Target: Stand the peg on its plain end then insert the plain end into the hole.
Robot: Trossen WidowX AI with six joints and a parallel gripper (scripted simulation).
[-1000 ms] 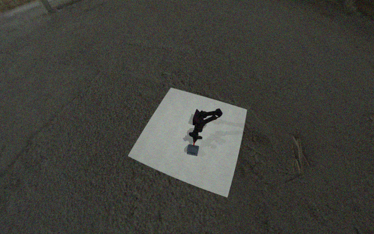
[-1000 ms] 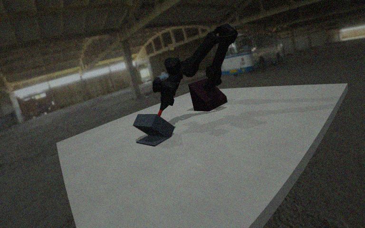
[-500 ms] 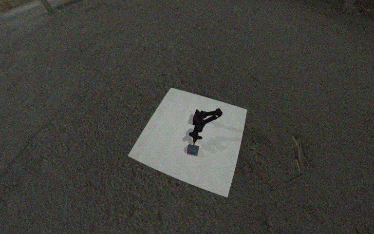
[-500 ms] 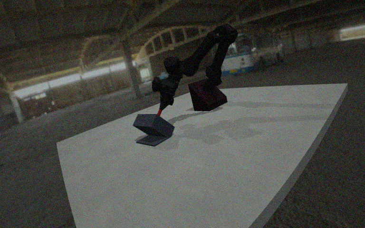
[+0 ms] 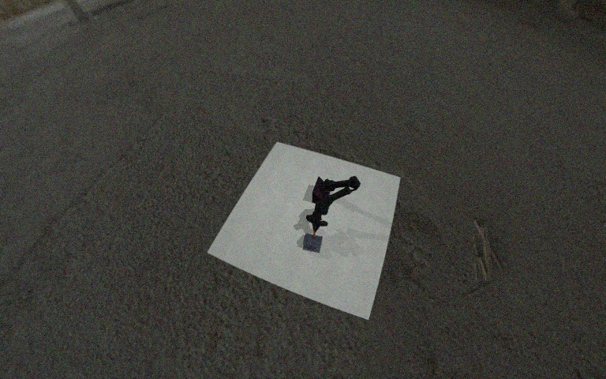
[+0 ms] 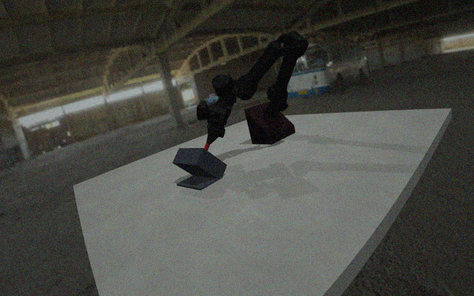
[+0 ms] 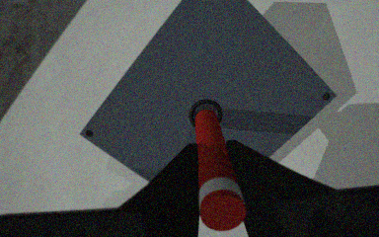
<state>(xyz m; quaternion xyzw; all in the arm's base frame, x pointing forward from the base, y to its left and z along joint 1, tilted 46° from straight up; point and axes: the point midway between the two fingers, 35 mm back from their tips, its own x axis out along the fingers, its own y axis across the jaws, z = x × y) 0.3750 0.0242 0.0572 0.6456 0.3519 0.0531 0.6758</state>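
Right now my gripper tip is 6 cm short of the dark sloped panel and 5 cm above it. The rest, counted from my gripper tip: red peg: 1 cm behind, 1 cm above; flat foot plate: 10 cm below, 8 cm ahead, 1 cm to the left.
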